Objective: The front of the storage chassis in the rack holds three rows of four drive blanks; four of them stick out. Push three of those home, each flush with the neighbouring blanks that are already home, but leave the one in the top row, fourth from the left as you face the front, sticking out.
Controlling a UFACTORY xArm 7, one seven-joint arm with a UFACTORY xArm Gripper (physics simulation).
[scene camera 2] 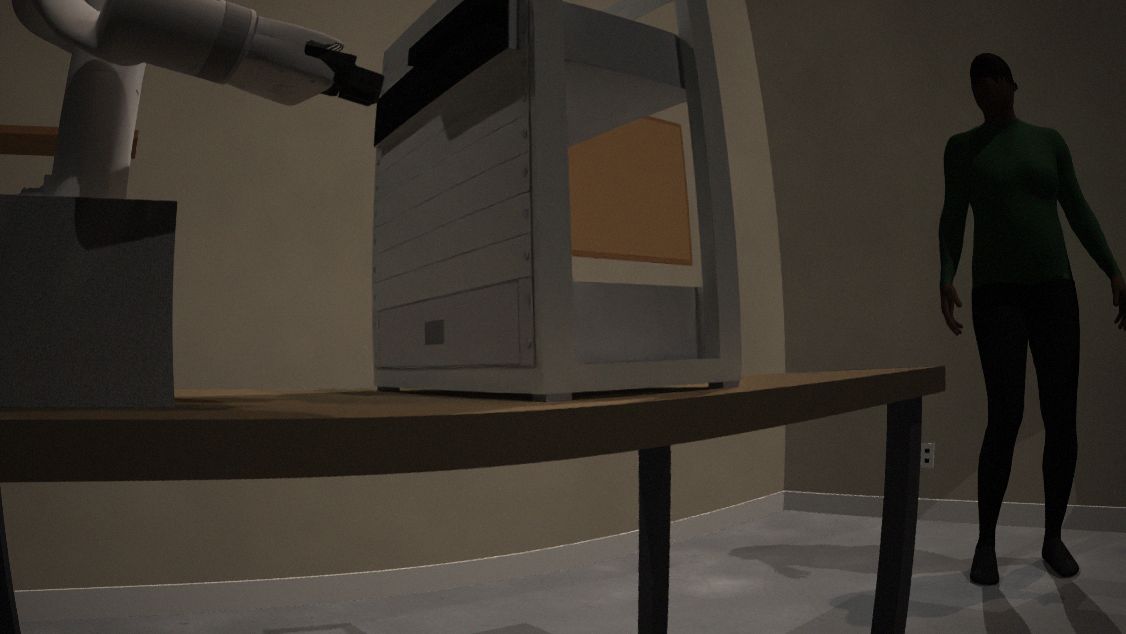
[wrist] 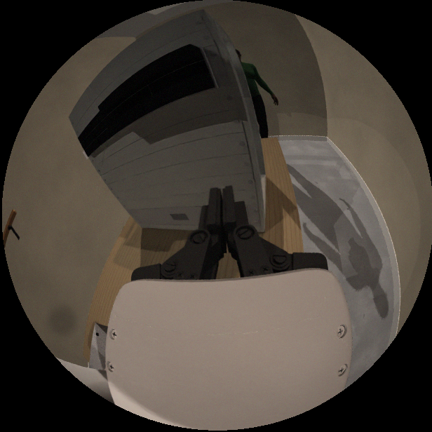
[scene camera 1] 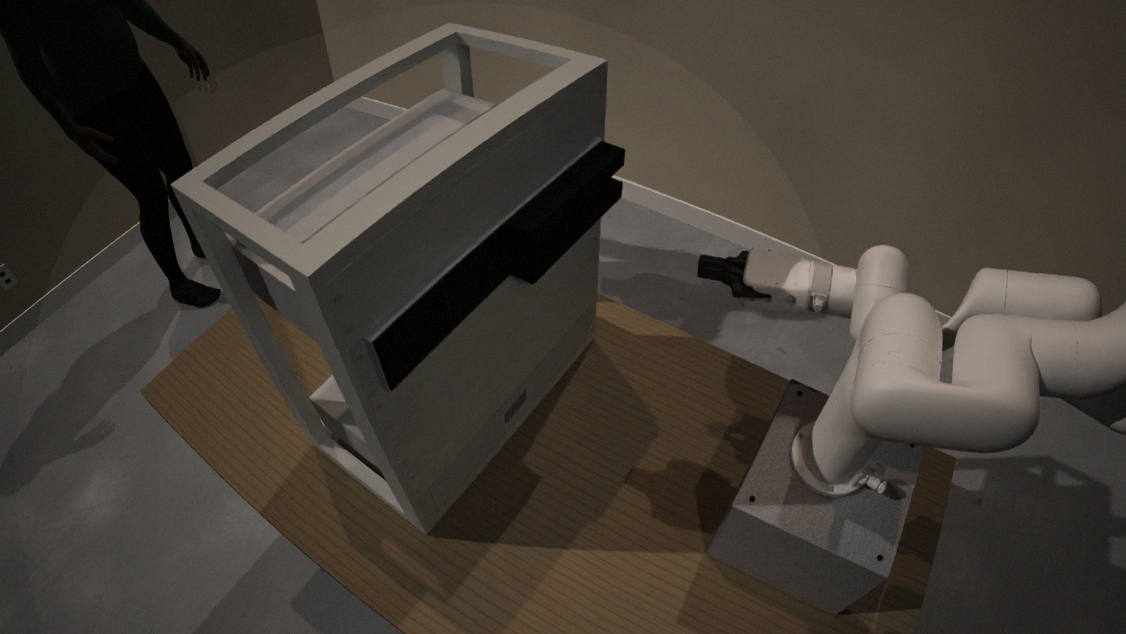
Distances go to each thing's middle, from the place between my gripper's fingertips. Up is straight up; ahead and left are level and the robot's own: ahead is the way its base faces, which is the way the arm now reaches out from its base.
Labels:
I see my gripper 28 cm to the right of the grey rack (scene camera 1: 447, 263), 27 cm short of it and 1 cm above it.

